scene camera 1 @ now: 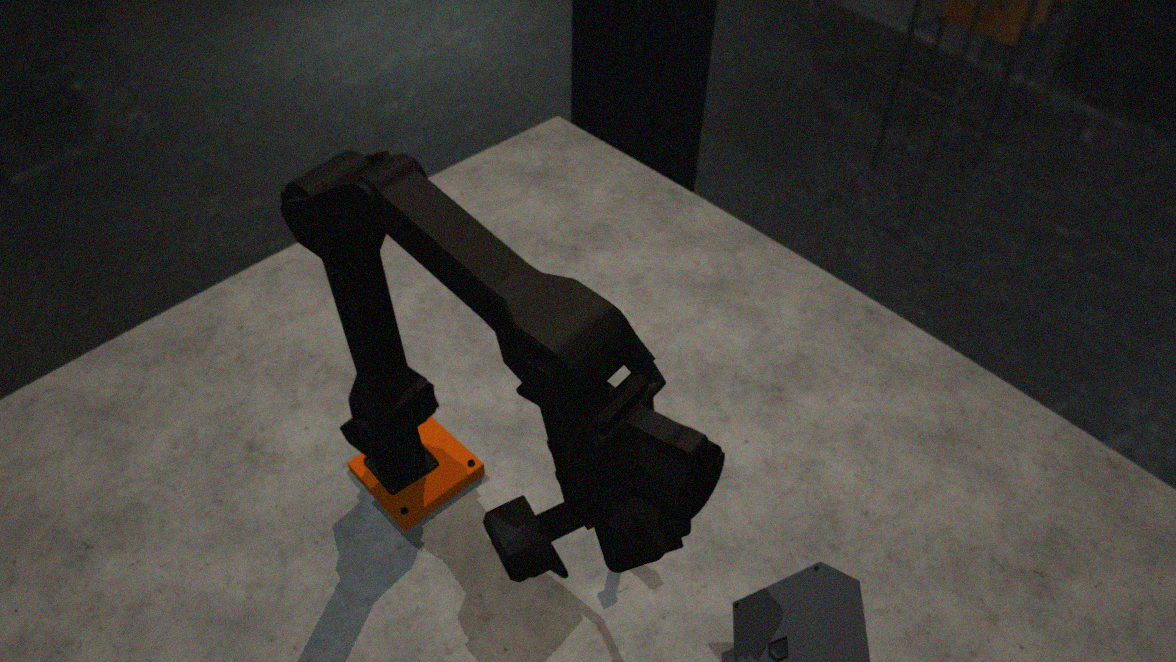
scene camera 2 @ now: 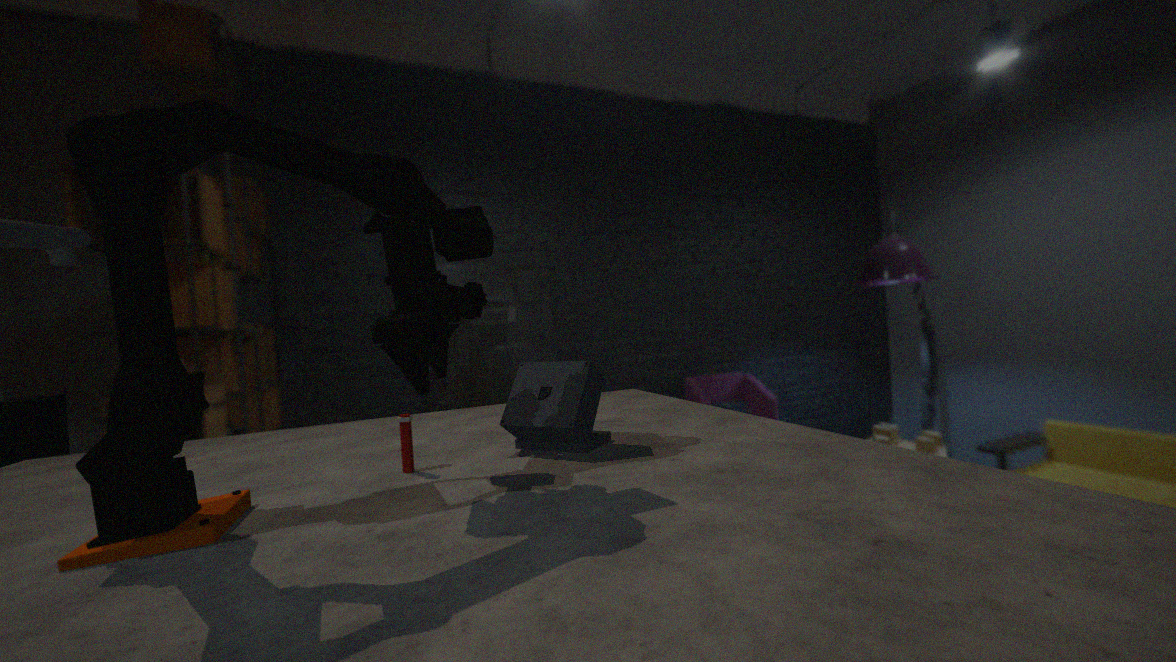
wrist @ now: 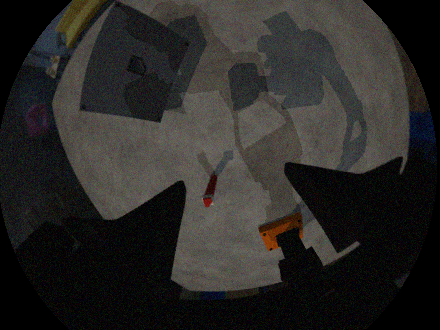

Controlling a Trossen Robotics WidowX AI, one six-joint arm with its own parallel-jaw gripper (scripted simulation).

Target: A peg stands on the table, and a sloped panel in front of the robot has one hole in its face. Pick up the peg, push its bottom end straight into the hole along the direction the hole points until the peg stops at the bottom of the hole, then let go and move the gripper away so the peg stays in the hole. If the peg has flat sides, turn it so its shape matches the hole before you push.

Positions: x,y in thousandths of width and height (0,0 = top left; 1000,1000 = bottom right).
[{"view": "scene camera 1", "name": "gripper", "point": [519,832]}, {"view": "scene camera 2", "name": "gripper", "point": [369,582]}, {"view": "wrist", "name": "gripper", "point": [538,535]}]
